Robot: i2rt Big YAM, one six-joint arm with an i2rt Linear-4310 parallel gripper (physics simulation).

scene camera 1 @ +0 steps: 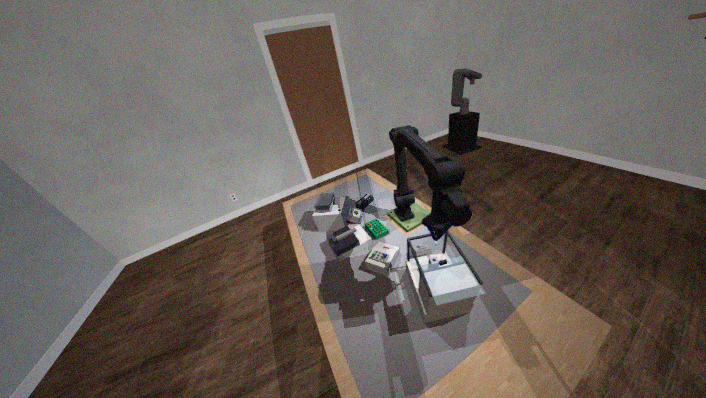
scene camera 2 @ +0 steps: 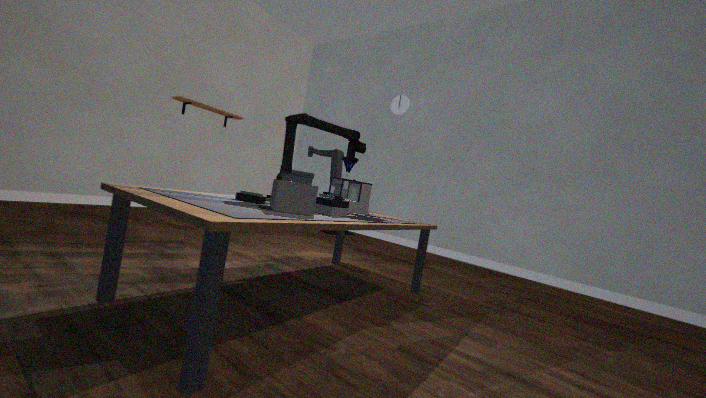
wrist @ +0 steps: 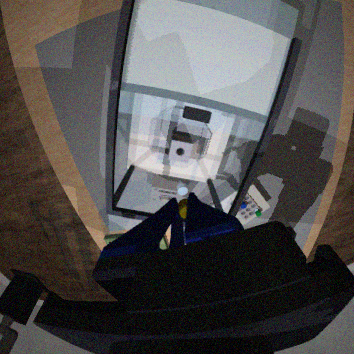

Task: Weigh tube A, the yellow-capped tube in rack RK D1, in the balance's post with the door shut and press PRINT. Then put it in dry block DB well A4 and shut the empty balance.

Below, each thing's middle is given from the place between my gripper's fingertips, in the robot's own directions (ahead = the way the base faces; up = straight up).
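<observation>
The glass-box balance (scene camera 1: 445, 284) is here, 50 mm to the left of my hand and 150 mm below my hand.
</observation>
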